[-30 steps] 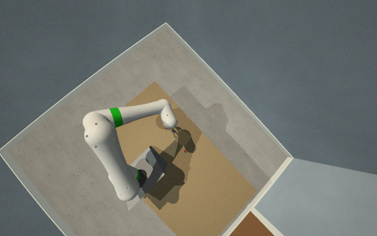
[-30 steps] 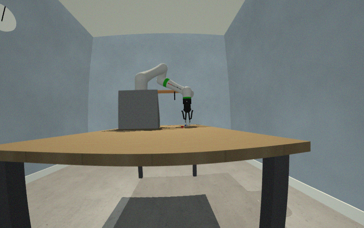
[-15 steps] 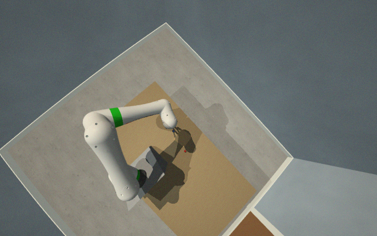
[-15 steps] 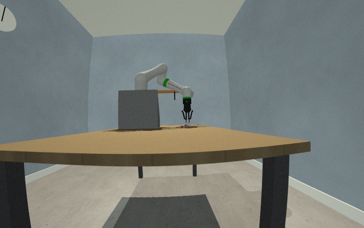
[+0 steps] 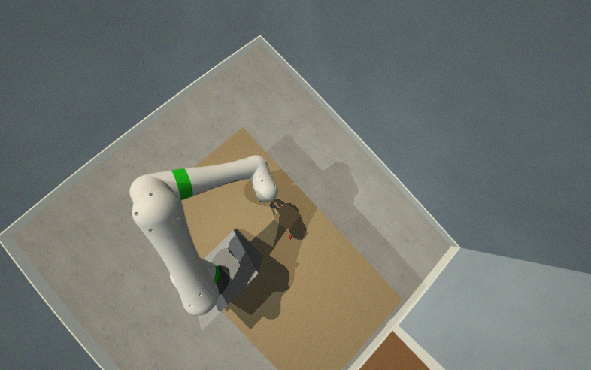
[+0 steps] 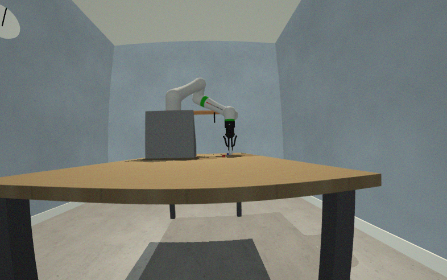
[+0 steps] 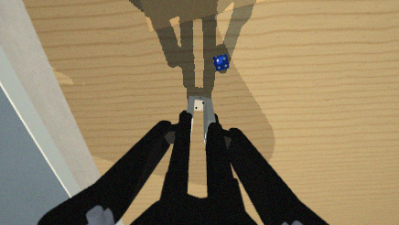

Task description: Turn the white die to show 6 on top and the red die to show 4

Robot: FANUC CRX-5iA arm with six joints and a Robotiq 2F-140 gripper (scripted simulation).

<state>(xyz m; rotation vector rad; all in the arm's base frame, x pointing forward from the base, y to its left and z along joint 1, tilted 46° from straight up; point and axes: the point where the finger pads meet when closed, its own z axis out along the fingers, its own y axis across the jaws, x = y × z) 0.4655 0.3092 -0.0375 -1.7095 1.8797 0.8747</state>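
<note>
Now: the blue die 3 cm behind my hand, 6 cm to the right of it and 3 cm below it. From my hand the other things lie so: white die: 1 cm to the right, 3 cm below; red die: 7 cm behind, 30 cm to the right, 3 cm below; tan mat: 18 cm to the right, 3 cm below.
</note>
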